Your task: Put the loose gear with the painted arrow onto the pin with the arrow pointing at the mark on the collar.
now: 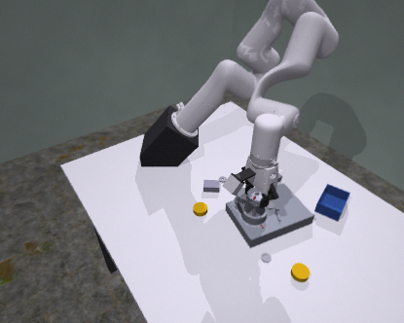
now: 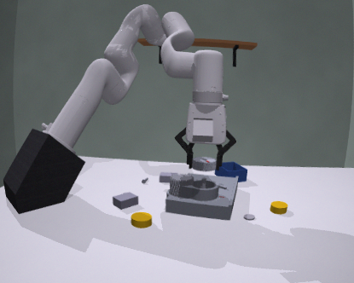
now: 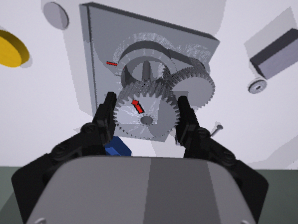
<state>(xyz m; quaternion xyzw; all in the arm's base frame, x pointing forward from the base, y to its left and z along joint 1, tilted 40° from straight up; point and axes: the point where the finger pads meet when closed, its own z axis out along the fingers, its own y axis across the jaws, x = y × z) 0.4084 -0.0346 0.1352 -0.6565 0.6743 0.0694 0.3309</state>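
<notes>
Right now my hand is right at the grey gear. From my hand the other things lie so: grey block: 20 cm behind, 12 cm below, 5 cm to the right; then screw: 21 cm behind, 15 cm to the left, 12 cm below; then grey disc: 13 cm below, 13 cm ahead, 4 cm to the right.
</notes>
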